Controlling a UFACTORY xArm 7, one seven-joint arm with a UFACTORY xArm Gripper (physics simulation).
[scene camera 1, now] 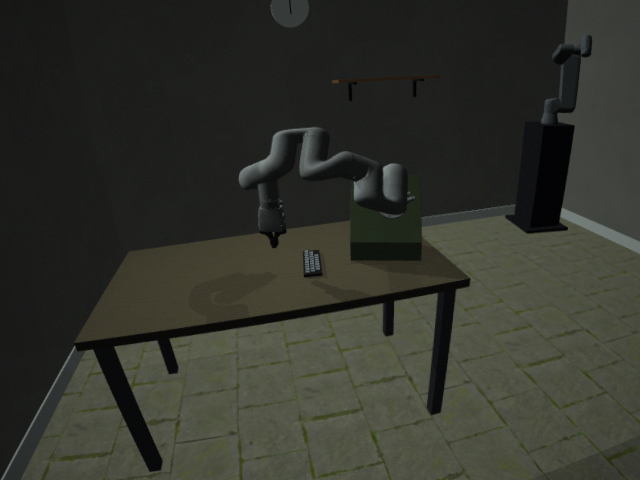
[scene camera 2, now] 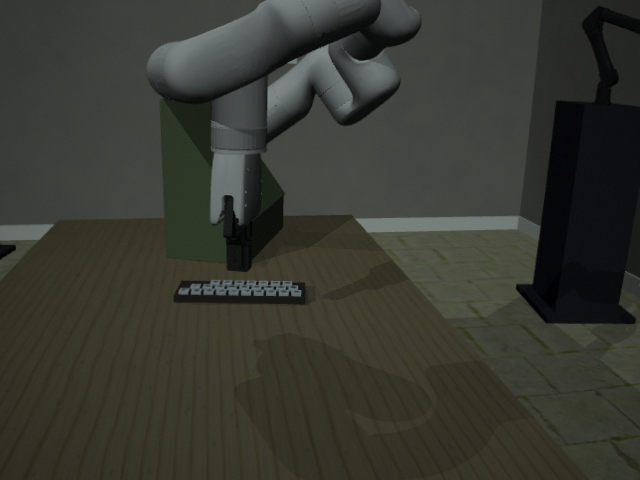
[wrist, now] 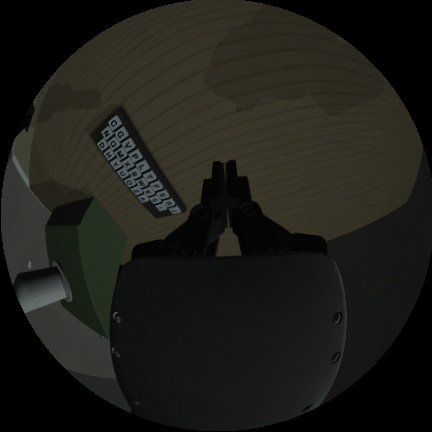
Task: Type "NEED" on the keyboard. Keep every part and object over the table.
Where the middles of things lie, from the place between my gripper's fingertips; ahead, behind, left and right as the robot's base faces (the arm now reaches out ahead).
My hand is 140 mm past the dark keyboard [scene camera 2: 215,291], 90 mm above it and 10 mm to the left of it.
